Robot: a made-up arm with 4 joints. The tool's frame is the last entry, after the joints. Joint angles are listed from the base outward.
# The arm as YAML. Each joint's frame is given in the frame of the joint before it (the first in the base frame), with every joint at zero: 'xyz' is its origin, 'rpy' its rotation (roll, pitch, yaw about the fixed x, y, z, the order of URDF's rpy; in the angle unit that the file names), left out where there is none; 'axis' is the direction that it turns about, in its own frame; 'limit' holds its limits. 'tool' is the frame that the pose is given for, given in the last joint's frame.
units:
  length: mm
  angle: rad
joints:
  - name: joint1
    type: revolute
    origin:
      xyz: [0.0, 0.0, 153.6]
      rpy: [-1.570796, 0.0, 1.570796]
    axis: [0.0, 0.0, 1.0]
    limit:
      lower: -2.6
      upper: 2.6
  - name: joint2
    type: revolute
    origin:
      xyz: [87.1, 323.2, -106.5]
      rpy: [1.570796, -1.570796, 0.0]
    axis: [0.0, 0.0, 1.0]
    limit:
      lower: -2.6
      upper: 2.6
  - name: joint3
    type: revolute
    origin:
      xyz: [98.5, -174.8, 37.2]
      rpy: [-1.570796, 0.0, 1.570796]
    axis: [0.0, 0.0, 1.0]
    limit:
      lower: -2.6
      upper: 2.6
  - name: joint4
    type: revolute
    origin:
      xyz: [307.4, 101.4, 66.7]
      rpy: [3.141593, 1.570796, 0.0]
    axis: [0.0, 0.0, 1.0]
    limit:
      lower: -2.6
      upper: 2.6
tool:
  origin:
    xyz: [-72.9, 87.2, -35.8]
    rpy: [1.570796, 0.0, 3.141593]
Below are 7 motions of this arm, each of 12 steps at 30 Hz.
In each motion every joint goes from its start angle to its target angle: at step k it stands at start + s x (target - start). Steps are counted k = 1, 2, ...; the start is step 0. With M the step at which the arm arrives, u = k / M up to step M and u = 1 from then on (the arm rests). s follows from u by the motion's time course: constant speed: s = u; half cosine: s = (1 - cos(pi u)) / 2; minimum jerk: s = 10 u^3 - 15 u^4 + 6 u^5.
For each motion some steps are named. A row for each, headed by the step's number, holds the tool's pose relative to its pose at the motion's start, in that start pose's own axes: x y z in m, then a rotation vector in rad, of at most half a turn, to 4 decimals.
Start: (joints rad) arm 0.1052 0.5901 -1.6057 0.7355
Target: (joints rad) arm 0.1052 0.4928 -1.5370 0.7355
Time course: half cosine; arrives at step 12
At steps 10, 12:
10: 0.0248 0.0065 -0.0172 0.0473 0.0908 0.0432
12: 0.0265 0.0070 -0.0186 0.0509 0.0973 0.0461

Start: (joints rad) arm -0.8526 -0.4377 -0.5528 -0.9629
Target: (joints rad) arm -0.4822 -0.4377 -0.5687 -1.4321
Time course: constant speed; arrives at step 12
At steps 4, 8, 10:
4: -0.0157 -0.0092 0.0029 -0.0831 -0.2007 0.0873
8: -0.0324 -0.0201 0.0028 -0.1531 -0.4001 0.1878
10: -0.0408 -0.0265 0.0017 -0.1828 -0.4989 0.2428

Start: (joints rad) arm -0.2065 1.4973 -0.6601 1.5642
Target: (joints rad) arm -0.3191 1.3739 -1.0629 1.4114
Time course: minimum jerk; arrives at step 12
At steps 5, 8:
5: -0.0569 -0.0248 0.0021 0.0533 -0.0533 -0.1377
8: -0.1326 -0.0446 0.0015 0.1108 -0.1087 -0.3152

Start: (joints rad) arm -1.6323 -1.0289 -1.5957 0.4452
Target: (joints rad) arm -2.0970 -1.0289 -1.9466 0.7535
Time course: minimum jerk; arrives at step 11
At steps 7, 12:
7: 0.0082 -0.0451 0.0598 -0.2238 0.1817 0.2049
12: 0.0135 -0.0603 0.0797 -0.3083 0.2250 0.2619

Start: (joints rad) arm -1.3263 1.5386 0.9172 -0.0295
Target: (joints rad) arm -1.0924 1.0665 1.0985 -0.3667
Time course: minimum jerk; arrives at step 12
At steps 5, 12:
5: -0.0605 -0.0083 -0.0119 0.0392 -0.2025 -0.1652
12: -0.1683 -0.0057 -0.0363 0.0254 -0.6072 -0.4631

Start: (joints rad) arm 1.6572 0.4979 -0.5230 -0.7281
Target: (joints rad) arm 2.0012 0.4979 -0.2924 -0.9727
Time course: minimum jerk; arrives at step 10
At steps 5, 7, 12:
5: -0.0458 -0.0224 -0.0140 0.0009 -0.0489 0.0514
7: -0.0765 -0.0424 -0.0194 0.0012 -0.0797 0.0827
12: -0.0911 -0.0535 -0.0208 0.0012 -0.0941 0.0970

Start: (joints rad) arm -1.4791 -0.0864 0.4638 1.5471
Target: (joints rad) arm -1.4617 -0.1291 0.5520 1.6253
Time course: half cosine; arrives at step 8
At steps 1, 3, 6, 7, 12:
1: 0.0012 0.0001 -0.0003 0.0015 0.0022 0.0027
3: 0.0098 0.0013 -0.0023 0.0117 0.0176 0.0217
6: 0.0267 0.0042 -0.0058 0.0306 0.0478 0.0608
7: 0.0300 0.0049 -0.0065 0.0341 0.0537 0.0687
12: 0.0312 0.0052 -0.0067 0.0353 0.0558 0.0714

